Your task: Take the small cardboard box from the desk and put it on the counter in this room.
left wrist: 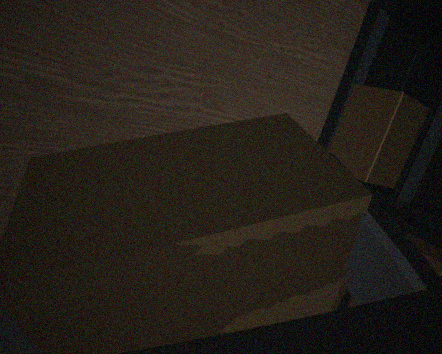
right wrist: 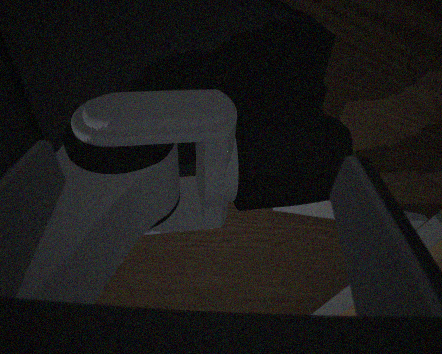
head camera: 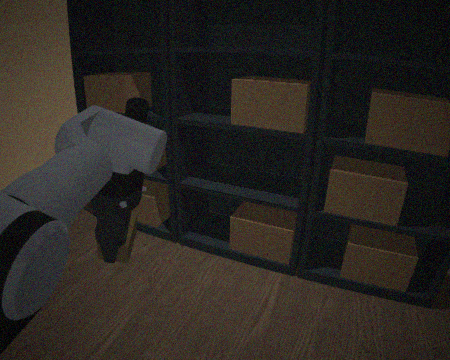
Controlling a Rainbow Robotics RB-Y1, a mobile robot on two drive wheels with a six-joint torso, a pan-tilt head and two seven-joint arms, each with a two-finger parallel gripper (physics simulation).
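Places are measured from the robot's base along level axes (x ahead, y left, z up), in metres.
Pixels of known places: left gripper, fingertip midpoint: (left wrist: 185,195) (head camera: 114,239); right gripper, fingertip midpoint: (right wrist: 197,168).
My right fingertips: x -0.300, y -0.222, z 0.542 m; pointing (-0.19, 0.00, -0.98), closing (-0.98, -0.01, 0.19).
Observation:
Behind a point stands the place of what it marks.
The small cardboard box (head camera: 128,242) @(z 1.114, x 0.428, y 0.208 m) (left wrist: 175,185) @(z 1.113, x 0.453, y 0.271 m) is brown. It fills much of the left wrist view; in the head view a narrow strip of it shows beside the dark fingers. My left gripper (head camera: 120,254) is shut on this box and holds it above the wooden floor, at the lower left of the head view, in front of a dark rack. One finger shows at the box's right side in the left wrist view. My right gripper (right wrist: 197,168) @(z 0.542, x -0.300, y -0.222 m) is open and empty, its two grey fingers far apart. I cannot make out the counter or the desk.
A dark shelf rack (head camera: 210,246) @(z 0.067, x 1.865, y 0.237 m) (left wrist: 372,47) @(z 0.077, x 1.933, y 0.275 m) stands across the head view, with several cardboard boxes on its shelves, such as a box (head camera: 262,237) @(z 0.248, x 1.751, y -0.130 m) low in the middle bay. A tan wall (head camera: 30,75) @(z 1.262, x 2.783, y 2.184 m) is at the left. The wooden floor (head camera: 225,310) @(z 0.001, x 1.305, y 0.082 m) lies in front.

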